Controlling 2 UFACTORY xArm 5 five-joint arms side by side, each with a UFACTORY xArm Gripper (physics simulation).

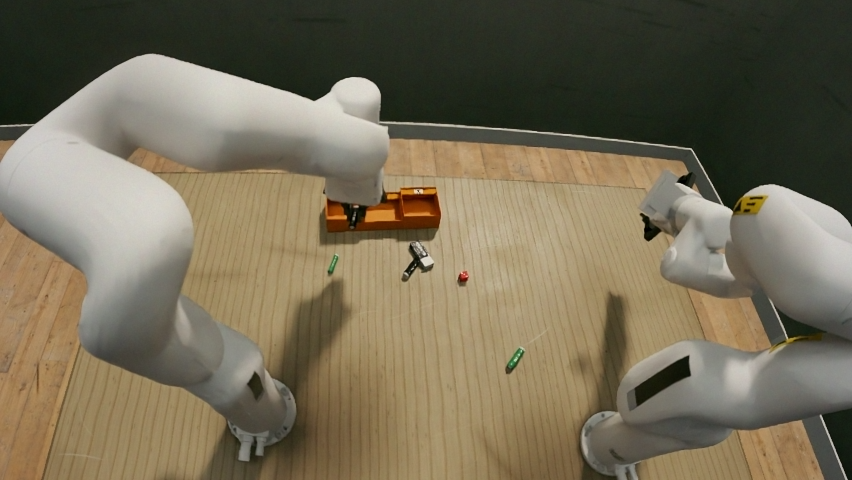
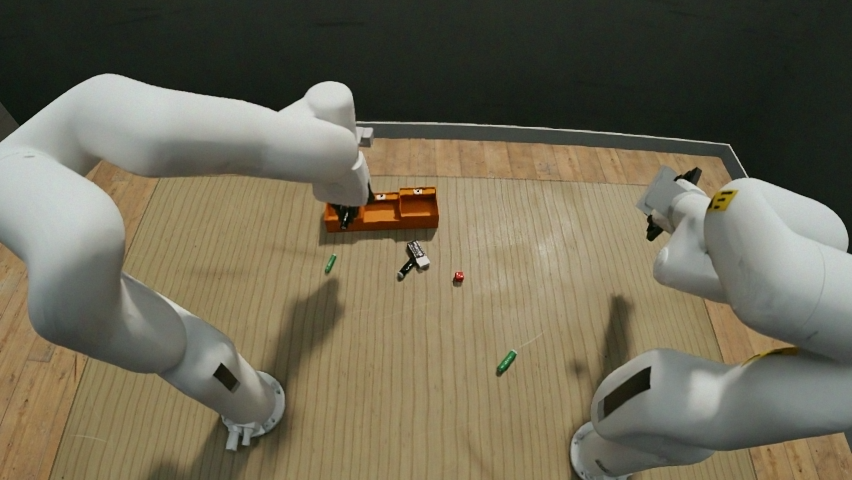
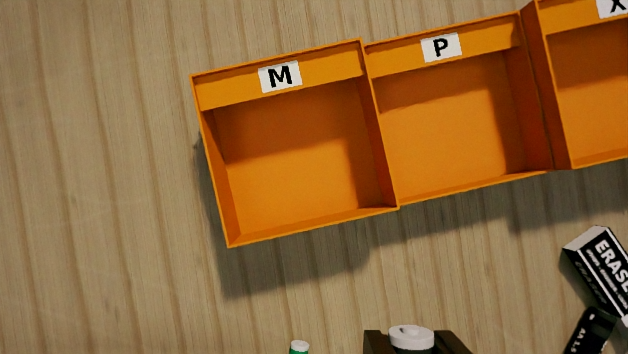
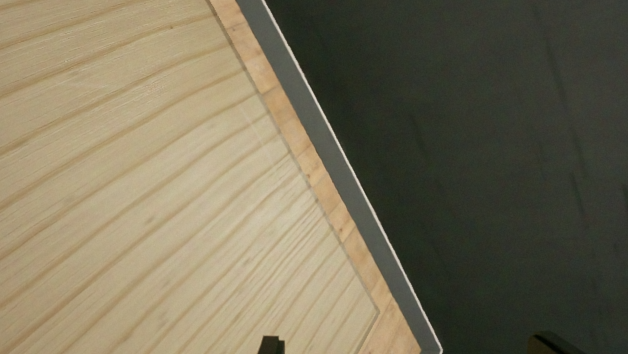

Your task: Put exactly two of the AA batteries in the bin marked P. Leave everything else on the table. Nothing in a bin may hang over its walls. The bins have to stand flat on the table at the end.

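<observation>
My left gripper is shut on a black AA battery and holds it upright above the bins' left part. Bin P is the orange middle bin; its visible floor is bare. Another black AA battery lies against the eraser. A small green battery lies left of it; a larger green battery lies nearer the front. Their sizes are unreadable. My right gripper is open and empty at the right.
Bin M adjoins P on the left, bin X on the right. The black and white eraser lies in front of the bins. A red die lies right of it.
</observation>
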